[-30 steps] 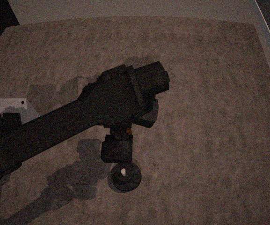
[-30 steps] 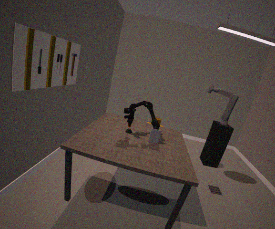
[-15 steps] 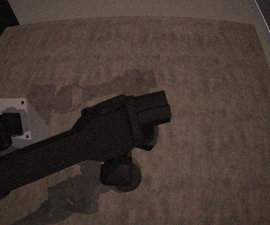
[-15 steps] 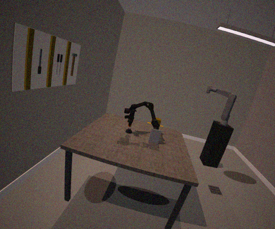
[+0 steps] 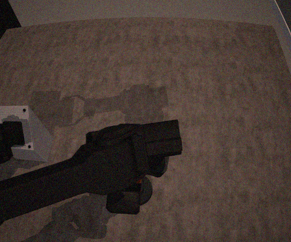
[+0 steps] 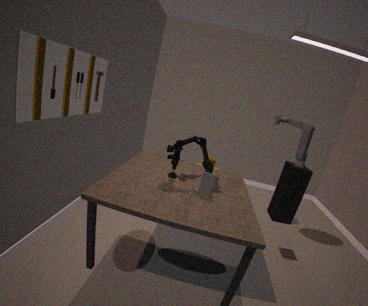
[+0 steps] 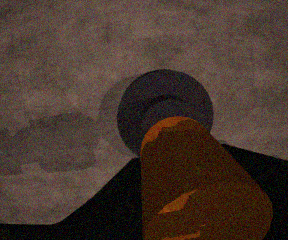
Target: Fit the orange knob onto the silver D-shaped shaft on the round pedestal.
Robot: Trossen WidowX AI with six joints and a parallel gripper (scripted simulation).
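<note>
The D-shaft pedestal lies 60 mm below my gripper tip. Also, from my gripper tip: orange knob (30 mm above).
</note>
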